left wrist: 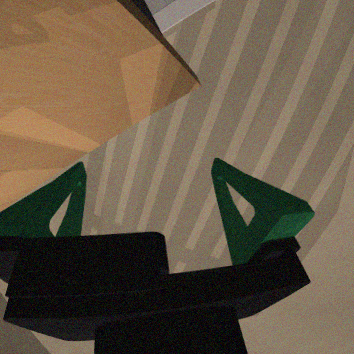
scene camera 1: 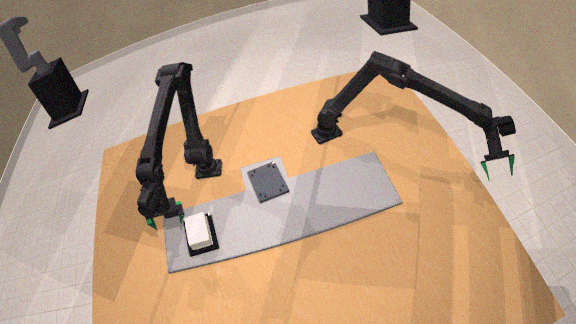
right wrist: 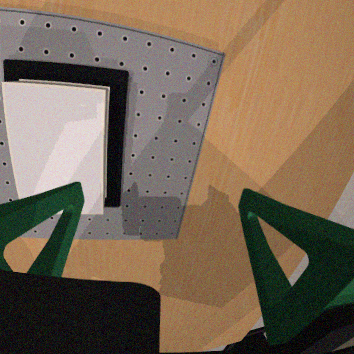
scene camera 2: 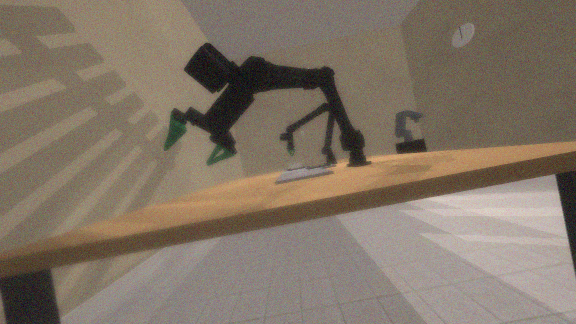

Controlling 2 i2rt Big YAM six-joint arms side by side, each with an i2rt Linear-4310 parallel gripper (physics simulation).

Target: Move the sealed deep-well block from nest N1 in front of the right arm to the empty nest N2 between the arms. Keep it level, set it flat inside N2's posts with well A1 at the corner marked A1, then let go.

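Pixels of known places: left gripper, fingertip midpoint: (left wrist: 150,165) (scene camera 1: 500,178) (scene camera 2: 188,157); right gripper, fingertip midpoint: (scene camera 1: 168,225) (right wrist: 162,193) (scene camera 2: 291,155); left arm's base, origin of the base link: (scene camera 1: 326,133) (scene camera 2: 358,165); right arm's base, origin of the base link: (scene camera 1: 209,170).
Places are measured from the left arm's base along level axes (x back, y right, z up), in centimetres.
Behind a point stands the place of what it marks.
Observation:
The white sealed deep-well block (scene camera 1: 198,231) @[x -25.8, y 64.8, z 6.6 cm] (right wrist: 57,142) @[x -25.5, y 65.7, z 6.7 cm] sits in the black nest N1 (scene camera 1: 215,240) @[x -29.5, y 60.4, z 2.5 cm] (right wrist: 115,150) @[x -23.1, y 70.5, z 2.5 cm], at the lower left of scene camera 1. The empty dark grey nest N2 (scene camera 1: 269,182) @[x -14.2, y 32.4, z 2.5 cm] with small corner posts lies near the middle of scene camera 1. My right gripper (scene camera 1: 166,224) @[x -24.7, y 73.5, z 15.1 cm] (right wrist: 162,193) @[x -24.7, y 73.5, z 15.1 cm] is open and empty, above the left end of the plate, beside the block; in the right wrist view its left finger overlaps the block's near edge. My left gripper (scene camera 1: 500,171) @[x -66.3, y -42.7, z 14.5 cm] (scene camera 2: 188,157) @[x -66.3, y -42.7, z 14.5 cm] (left wrist: 150,165) @[x -66.3, y -42.7, z 14.5 cm] is open and empty, off the right side of the table. The A1 mark is too small to read.
A grey perforated plate (scene camera 1: 330,200) @[x -32.4, y 15.2, z 1.3 cm] (right wrist: 165,145) @[x -23.3, y 76.6, z 1.3 cm] bears N1, and N2 sits at its back edge. The wooden table (scene camera 1: 350,265) @[x -59.4, y 20.9, z 0.0 cm] (scene camera 2: 210,205) @[x -69.5, y -27.2, z 0.0 cm] extends around it. A black pedestal with a grey arm (scene camera 1: 57,92) stands on the floor at the upper left of scene camera 1.

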